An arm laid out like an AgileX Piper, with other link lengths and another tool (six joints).
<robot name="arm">
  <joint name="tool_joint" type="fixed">
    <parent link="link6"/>
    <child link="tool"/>
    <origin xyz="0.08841 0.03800 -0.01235" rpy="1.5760 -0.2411 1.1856"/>
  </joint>
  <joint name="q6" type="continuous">
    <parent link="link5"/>
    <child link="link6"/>
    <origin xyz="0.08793 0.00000 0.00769"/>
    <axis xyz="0.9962 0 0.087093"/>
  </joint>
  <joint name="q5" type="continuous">
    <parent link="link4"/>
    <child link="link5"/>
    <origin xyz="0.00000 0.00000 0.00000"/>
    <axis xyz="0 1 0"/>
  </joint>
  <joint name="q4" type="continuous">
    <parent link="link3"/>
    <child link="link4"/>
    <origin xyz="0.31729 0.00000 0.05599"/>
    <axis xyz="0.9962 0 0.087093"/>
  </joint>
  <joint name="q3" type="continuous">
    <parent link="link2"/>
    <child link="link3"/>
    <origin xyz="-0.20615 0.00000 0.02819"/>
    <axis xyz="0 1 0"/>
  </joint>
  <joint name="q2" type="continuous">
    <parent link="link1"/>
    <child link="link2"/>
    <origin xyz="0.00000 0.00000 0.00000"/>
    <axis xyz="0 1 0"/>
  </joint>
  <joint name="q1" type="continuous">
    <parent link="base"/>
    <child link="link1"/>
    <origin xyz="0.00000 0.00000 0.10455"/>
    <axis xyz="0 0 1"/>
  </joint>
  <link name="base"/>
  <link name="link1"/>
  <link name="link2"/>
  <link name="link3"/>
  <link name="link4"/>
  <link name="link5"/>
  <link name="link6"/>
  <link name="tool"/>
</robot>
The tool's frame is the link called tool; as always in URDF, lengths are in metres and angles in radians. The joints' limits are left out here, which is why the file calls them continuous.
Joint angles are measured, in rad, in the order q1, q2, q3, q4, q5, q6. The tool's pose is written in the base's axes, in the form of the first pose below.
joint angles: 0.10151, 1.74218, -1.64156, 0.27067, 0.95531, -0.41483
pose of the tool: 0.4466, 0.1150, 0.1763, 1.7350, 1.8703, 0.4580
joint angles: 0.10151, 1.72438, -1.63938, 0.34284, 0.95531, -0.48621
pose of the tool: 0.4427, 0.1233, 0.1871, 1.6926, 1.9038, 0.5376
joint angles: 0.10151, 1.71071, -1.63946, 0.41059, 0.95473, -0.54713
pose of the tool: 0.4396, 0.1310, 0.1973, 1.6572, 1.9274, 0.6139
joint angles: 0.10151, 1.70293, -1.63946, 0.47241, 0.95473, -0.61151
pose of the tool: 0.4370, 0.1376, 0.2045, 1.6142, 1.9522, 0.6805
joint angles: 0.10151, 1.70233, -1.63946, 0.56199, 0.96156, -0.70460
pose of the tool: 0.4333, 0.1469, 0.2105, 1.5552, 1.9947, 0.7679
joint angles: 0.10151, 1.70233, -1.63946, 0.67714, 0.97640, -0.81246
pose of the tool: 0.4282, 0.1587, 0.2188, 1.4886, 2.0393, 0.8836
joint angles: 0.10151, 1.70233, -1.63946, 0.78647, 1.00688, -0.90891
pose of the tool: 0.4209, 0.1697, 0.2274, 1.4248, 2.0853, 0.9961
